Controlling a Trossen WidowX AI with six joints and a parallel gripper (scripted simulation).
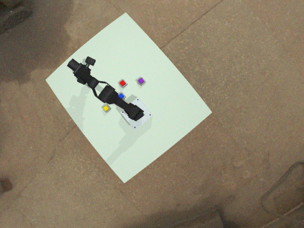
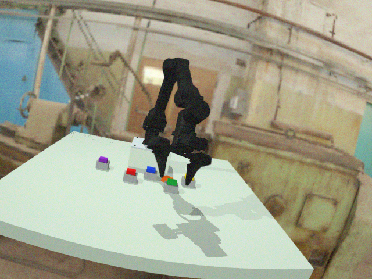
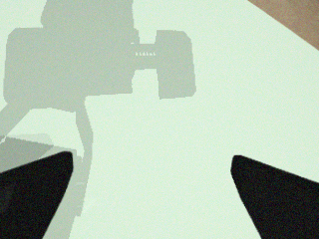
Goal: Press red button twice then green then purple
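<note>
The red button lies 23 cm behind my gripper tip, 14 cm to the right of it and 7 cm below it. Round my gripper tip: blue button: 30 cm behind, 7 cm to the right, 7 cm below; then small orange block: 29 cm behind, 1 cm to the right, 9 cm below; then green button: 20 cm behind, 1 cm to the left, 7 cm below.
</note>
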